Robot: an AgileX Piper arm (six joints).
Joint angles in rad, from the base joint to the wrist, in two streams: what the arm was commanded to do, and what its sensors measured. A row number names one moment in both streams.
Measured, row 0:
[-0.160 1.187 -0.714 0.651 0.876 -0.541]
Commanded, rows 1 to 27:
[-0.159 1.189 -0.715 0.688 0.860 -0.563]
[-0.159 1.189 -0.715 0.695 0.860 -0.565]
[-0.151 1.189 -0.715 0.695 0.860 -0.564]
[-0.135 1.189 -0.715 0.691 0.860 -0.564]
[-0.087 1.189 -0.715 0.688 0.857 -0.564]
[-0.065 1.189 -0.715 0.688 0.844 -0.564]
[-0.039 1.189 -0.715 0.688 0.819 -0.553]
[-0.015 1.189 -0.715 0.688 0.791 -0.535]
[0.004 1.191 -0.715 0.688 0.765 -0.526]
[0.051 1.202 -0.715 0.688 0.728 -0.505]
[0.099 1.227 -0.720 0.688 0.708 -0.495]
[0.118 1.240 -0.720 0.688 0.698 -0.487]
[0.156 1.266 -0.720 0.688 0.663 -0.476]
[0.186 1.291 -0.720 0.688 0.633 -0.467]
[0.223 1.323 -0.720 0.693 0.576 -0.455]
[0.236 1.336 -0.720 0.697 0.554 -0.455]
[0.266 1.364 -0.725 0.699 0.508 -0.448]
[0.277 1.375 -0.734 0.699 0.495 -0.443]
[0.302 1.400 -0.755 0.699 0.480 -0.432]
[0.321 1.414 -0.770 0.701 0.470 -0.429]
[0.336 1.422 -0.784 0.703 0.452 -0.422]
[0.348 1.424 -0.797 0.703 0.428 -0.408]
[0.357 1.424 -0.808 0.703 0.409 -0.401]
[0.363 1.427 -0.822 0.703 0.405 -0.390]
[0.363 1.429 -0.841 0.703 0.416 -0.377]
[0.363 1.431 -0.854 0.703 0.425 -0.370]
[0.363 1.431 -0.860 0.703 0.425 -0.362]
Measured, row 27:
[0.360 1.424 -0.829 0.697 0.439 -0.388]
